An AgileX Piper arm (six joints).
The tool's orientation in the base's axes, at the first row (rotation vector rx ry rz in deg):
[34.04 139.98 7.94]
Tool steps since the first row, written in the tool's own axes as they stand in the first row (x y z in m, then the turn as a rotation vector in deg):
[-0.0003 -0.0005 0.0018 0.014 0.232 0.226]
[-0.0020 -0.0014 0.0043 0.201 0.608 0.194]
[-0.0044 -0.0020 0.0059 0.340 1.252 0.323]
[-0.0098 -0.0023 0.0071 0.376 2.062 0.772]
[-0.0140 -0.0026 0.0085 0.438 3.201 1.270]
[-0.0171 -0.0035 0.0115 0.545 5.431 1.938]
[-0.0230 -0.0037 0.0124 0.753 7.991 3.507]
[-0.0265 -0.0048 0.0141 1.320 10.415 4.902]
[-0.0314 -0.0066 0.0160 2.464 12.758 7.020]
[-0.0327 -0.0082 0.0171 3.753 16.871 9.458]
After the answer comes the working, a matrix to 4 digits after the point.
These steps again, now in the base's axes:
[0.0011 -0.0007 -0.0014 0.212 0.204 -0.135]
[0.0034 -0.0023 -0.0027 0.204 0.625 -0.123]
[0.0058 -0.0040 -0.0028 0.428 1.258 -0.151]
[0.0103 -0.0067 -0.0009 0.977 1.979 -0.343]
[0.0140 -0.0089 0.0001 1.663 3.004 -0.511]
[0.0176 -0.0112 -0.0008 2.834 5.018 -0.585]
[0.0223 -0.0141 0.0016 4.591 7.334 -1.363]
[0.0253 -0.0167 0.0019 5.938 9.696 -2.227]
[0.0292 -0.0206 0.0026 7.271 12.214 -4.007]
[0.0302 -0.0226 0.0020 9.367 16.366 -5.708]

The tool's axes in the first row as the columns of a matrix, in the base's axes (rounded; the answer above uses it unrounded):
[-0.7110 0.3826 0.5900]
[0.4469 0.8937 -0.0410]
[-0.5429 0.2345 -0.8064]

